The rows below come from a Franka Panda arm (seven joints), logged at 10 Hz.
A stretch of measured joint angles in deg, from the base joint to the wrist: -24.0 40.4 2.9 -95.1 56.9 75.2 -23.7; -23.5 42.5 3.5 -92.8 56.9 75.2 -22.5; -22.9 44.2 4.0 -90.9 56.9 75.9 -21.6; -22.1 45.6 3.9 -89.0 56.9 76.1 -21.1; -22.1 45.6 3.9 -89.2 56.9 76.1 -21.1; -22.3 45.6 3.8 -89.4 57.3 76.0 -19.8; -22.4 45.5 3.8 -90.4 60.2 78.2 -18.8; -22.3 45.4 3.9 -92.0 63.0 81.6 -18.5; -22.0 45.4 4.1 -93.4 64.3 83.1 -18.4; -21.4 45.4 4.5 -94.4 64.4 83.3 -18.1; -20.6 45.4 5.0 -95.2 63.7 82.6 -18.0
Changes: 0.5 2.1 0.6 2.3 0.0 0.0 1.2; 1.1 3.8 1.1 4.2 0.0 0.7 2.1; 1.9 5.2 1.0 6.1 0.0 0.9 2.6; 1.9 5.2 1.0 5.9 0.0 0.9 2.6; 1.7 5.2 0.9 5.7 0.4 0.8 3.9; 1.6 5.1 0.9 4.7 3.3 3.0 4.9; 1.7 5.0 1.0 3.1 6.1 6.4 5.2; 2.0 5.0 1.2 1.7 7.4 7.9 5.3; 2.6 5.0 1.6 0.7 7.5 8.1 5.6; 3.4 5.0 2.1 -0.1 6.8 7.4 5.7
